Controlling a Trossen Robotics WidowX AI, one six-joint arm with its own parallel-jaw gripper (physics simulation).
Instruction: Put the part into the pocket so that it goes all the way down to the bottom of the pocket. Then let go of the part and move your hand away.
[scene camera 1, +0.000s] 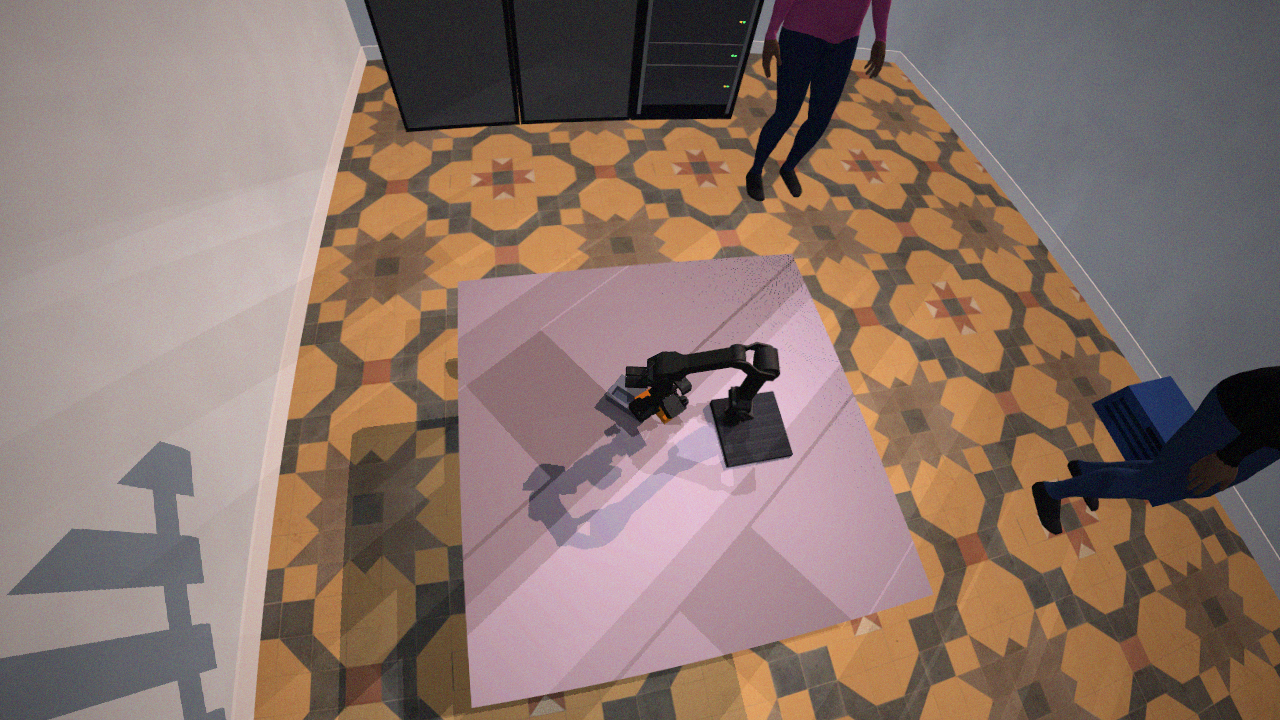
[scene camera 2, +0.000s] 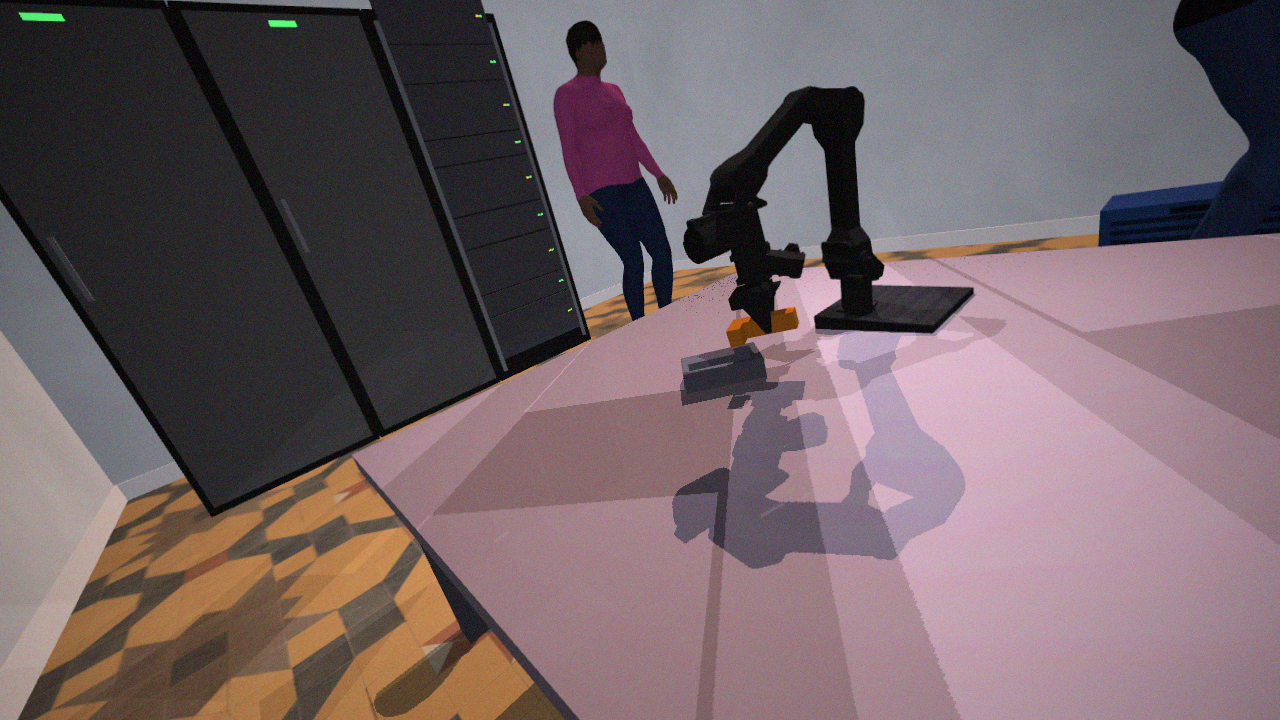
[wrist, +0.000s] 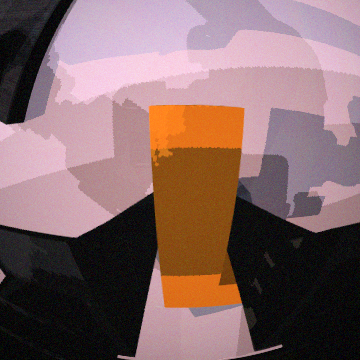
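Note:
The orange part is a long block, held lengthwise between the fingers. My gripper is shut on it. The grey block with the pocket sits on the table, its open slot facing up. In scene camera 2 the part shows behind the grey block, on the side toward the arm base, outside the pocket. The fingers cover part of the orange part. The exact gap under it cannot be told.
The arm's black base plate stands on the pink table top, right of the grey block. Dark cabinets, two people and a blue box are beyond the table.

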